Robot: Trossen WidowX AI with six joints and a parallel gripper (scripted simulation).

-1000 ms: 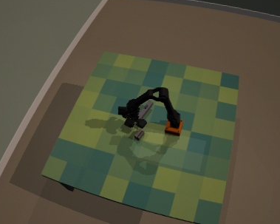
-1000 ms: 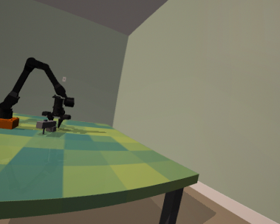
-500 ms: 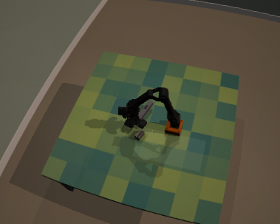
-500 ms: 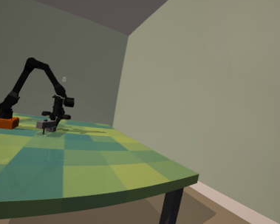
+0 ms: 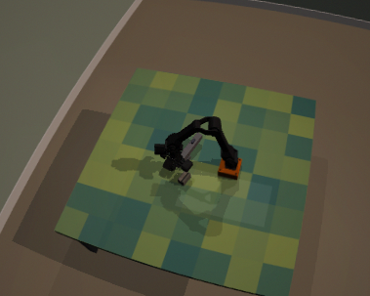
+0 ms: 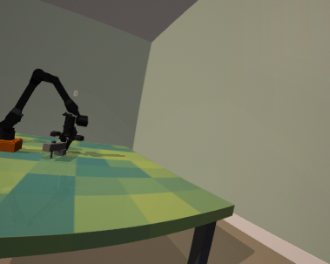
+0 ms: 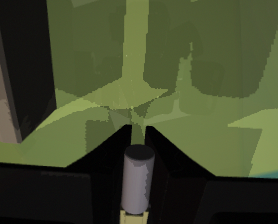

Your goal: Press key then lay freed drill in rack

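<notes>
My gripper tip is 50 mm to the left of the small yellow key, 40 mm below it and 20 mm past it. Also, from my gripper tip: long grey bar (120 mm to the right, 40 mm behind, 30 mm above); then small grey rack (60 mm to the left, 60 mm behind, 10 mm above).
</notes>
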